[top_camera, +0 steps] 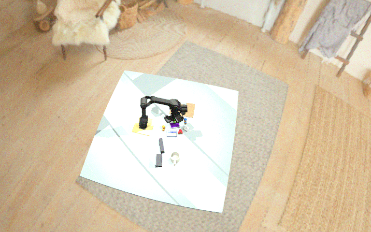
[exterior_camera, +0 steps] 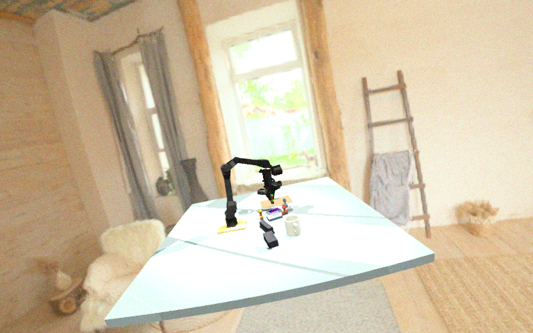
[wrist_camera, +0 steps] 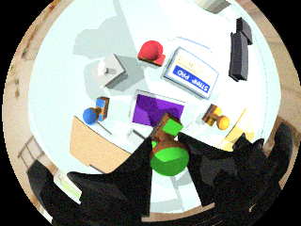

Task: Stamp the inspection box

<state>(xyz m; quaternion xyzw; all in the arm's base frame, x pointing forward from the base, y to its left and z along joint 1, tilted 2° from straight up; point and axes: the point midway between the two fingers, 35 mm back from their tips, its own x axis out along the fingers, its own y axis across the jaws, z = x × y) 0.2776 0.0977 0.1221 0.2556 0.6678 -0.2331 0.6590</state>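
Right now my gripper tip is 9 cm above the purple ink pad. Also, from my gripper tip: green-knobbed stamp (right at my gripper tip); blue-knobbed stamp (8 cm ahead, 7 cm below, 6 cm to the left); red-knobbed stamp (7 cm below, 7 cm ahead, 6 cm to the right).
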